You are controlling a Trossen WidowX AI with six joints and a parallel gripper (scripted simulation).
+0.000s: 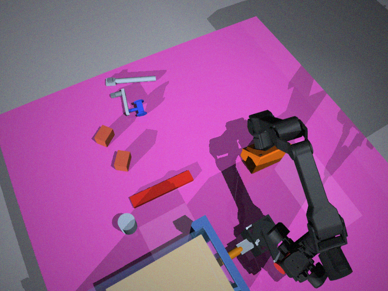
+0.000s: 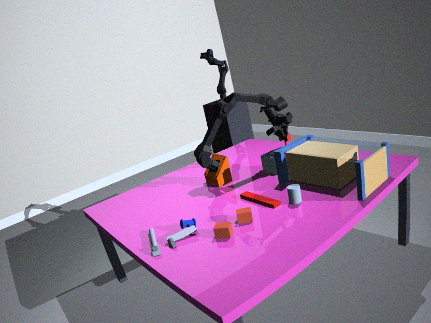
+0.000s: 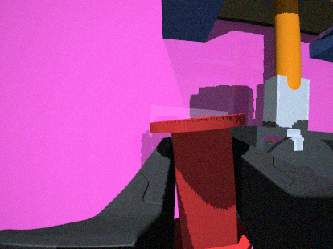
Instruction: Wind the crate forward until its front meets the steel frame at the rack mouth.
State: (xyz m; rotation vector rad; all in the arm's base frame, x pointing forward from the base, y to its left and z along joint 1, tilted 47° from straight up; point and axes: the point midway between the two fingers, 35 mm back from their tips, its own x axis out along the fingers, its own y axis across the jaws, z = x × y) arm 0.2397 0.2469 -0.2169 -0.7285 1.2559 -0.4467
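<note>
Now: the winch handle 40 mm to the right of my gripper tip, 30 mm below it and 30 mm behind it. From my gripper tip the other things lie so: red knob: 20 mm behind; then blue steel frame: 120 mm ahead, 110 mm to the right, 30 mm below; then grey winch: 100 mm to the right, 100 mm below, 60 mm behind.
</note>
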